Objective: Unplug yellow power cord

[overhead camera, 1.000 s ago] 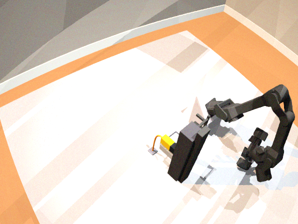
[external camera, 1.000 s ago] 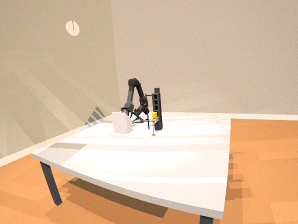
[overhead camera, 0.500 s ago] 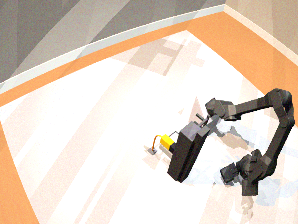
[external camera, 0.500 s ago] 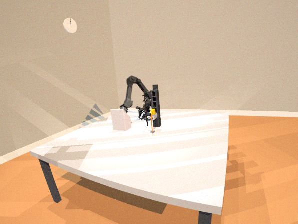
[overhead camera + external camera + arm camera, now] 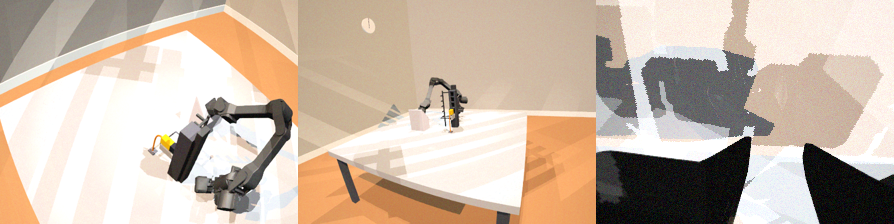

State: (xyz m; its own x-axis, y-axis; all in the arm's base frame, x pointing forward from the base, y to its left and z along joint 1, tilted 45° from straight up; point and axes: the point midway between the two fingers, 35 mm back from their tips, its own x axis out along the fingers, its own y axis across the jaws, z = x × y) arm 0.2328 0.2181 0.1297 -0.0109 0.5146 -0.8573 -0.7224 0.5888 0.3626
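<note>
Now: gripper tip 50 mm short of the yellow plug, 210 mm to the left of it and 140 mm below it. Also, from my gripper tip: grey anchor plate 60 mm ahead, 290 mm to the right, 10 mm below.
</note>
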